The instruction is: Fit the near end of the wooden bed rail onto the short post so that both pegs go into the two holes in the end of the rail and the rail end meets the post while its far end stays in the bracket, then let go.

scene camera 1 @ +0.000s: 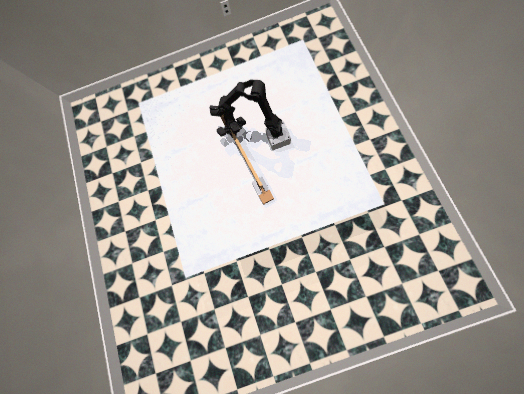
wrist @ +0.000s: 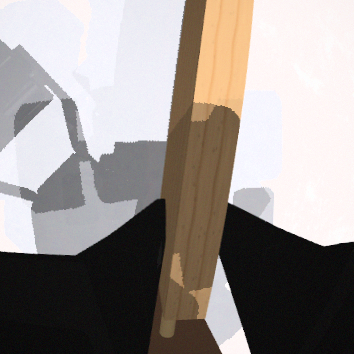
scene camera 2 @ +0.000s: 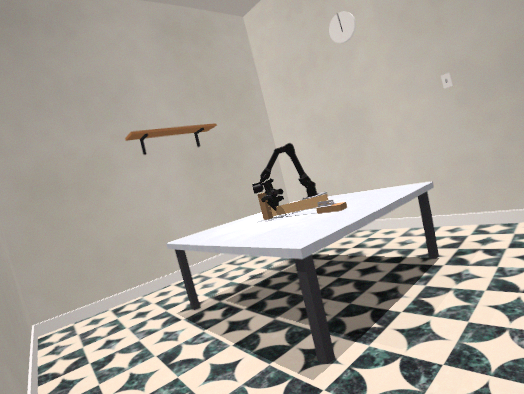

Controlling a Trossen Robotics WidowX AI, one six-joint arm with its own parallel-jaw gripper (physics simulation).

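Places are measured from the arm's base along level axes (x ahead, y up, z right), in millimetres.
Where they show: gripper, fingertip midpoint: (scene camera 1: 233, 136) (wrist: 187, 206) (scene camera 2: 277, 210); arm's base, origin of the base link: (scene camera 1: 276, 132) (scene camera 2: 312, 195).
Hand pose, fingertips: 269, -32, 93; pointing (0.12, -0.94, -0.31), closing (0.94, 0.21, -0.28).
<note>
Each offset is from my fingertips to the top centre of the thing, as dx, dy, dz. "*": to the spot under its first point. Level surfaces: height alone.
The light wooden bed rail {-28, +52, -176} (scene camera 1: 247, 161) (scene camera 2: 302, 204) (wrist: 215, 165) runs from the post to the far bracket {* -50, +41, -390} (scene camera 1: 259, 186) (scene camera 2: 325, 203). My gripper (scene camera 1: 231, 129) (scene camera 2: 275, 203) (wrist: 187, 206) is shut on the rail close to its near end. The short post {* +31, +34, +72} (scene camera 2: 265, 207) (wrist: 192, 340) stands upright at that end, dark with shade in the wrist view. One peg {* +5, +8, +65} (wrist: 167, 329) shows at the lower left corner of the rail end, off the rail's middle line. The other peg and the holes are hidden. Whether the rail end touches the post cannot be told.
An orange-brown wooden block {-61, -13, -405} (scene camera 1: 266, 197) (scene camera 2: 333, 207) lies at the far bracket. The arm's grey base (scene camera 1: 279, 139) stands on the white table {dy -48} (scene camera 1: 320, 185) (scene camera 2: 240, 235), to one side of the rail. The arm arches above the table between base and post.
</note>
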